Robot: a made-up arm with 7 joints.
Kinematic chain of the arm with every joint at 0, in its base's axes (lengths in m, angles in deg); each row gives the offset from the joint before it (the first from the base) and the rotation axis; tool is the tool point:
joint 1: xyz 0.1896 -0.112 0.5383 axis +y
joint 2: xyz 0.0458 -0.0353 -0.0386 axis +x
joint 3: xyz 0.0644 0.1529 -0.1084 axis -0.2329 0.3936 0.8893
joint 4: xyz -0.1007 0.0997 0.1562 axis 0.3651 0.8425 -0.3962
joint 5: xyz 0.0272 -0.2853 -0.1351 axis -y
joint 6: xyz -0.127 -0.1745 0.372 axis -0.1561 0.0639 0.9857
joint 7: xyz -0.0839 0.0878 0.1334 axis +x
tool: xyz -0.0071 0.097 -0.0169
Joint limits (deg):
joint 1: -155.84..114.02
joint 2: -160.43..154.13
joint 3: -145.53..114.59
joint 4: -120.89..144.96
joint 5: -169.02..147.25
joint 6: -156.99..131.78
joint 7: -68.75..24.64
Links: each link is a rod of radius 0.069 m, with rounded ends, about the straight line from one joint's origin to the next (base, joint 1, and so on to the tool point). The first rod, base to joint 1, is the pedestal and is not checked.
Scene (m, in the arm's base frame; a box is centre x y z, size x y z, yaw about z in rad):
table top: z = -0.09
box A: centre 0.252 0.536 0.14 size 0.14 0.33 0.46 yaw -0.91
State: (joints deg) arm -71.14 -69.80 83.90 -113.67 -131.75 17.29 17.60
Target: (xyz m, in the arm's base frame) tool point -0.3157 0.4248 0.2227
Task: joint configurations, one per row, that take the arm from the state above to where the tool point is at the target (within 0.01 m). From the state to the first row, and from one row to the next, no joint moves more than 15 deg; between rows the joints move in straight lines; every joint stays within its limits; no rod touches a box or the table.
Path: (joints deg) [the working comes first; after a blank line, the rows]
Joints at the target: -103.48 -10.75 85.27 -120.89 -112.65 28.35 24.64
Straight joint move there: touches box A.

1: -75.67 -68.06 86.71 -100.46 -121.47 25.16 21.12
2: -80.21 -66.32 89.53 -87.25 -111.19 33.03 24.64
3: -86.03 -52.42 88.47 -95.66 -111.56 31.86 24.64
4: -91.84 -38.53 87.40 -104.07 -111.92 30.69 24.64
5: -97.66 -24.64 86.34 -112.48 -112.28 29.52 24.64
6: -103.48 -10.75 85.27 -120.89 -112.65 28.35 24.64

